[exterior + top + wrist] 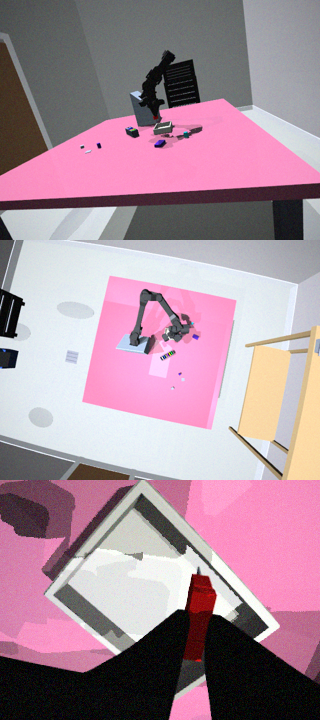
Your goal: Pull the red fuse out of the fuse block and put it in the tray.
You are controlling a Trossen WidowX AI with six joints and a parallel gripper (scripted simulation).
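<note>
Now: the white tray 1 cm behind my gripper tip, 3 cm to the left of it and 9 cm below it. From my gripper tip the other things lie so: small teal piece (17 cm ahead, 18 cm to the left, 8 cm below); then red fuse (1 cm below); then purple block (23 cm ahead, 6 cm to the left, 9 cm below).
</note>
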